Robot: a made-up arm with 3 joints. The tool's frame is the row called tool.
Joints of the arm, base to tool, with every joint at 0 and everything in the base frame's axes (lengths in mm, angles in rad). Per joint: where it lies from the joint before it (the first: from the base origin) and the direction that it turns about. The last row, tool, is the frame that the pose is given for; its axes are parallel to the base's.
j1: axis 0 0 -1 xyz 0.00 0.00 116.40
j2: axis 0 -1 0 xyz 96.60 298.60 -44.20
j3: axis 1 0 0 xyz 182.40 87.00 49.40
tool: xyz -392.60 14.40 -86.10
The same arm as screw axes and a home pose.
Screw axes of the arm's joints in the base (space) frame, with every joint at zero. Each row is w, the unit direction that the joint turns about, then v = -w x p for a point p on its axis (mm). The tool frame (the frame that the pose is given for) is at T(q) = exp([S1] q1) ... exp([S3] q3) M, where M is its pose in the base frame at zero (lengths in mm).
S1 = (0, 0, -1, 0.0, 0.0, 0.0)
S2 = (0, -1, 0, 72.2, 0.0, -96.6)
S3 = (1, 0, 0, 0.0, 121.6, -385.6)
M =
1 0 0 -113.6
0 1 0 400.0
0 0 1 35.5
0 0 0 1

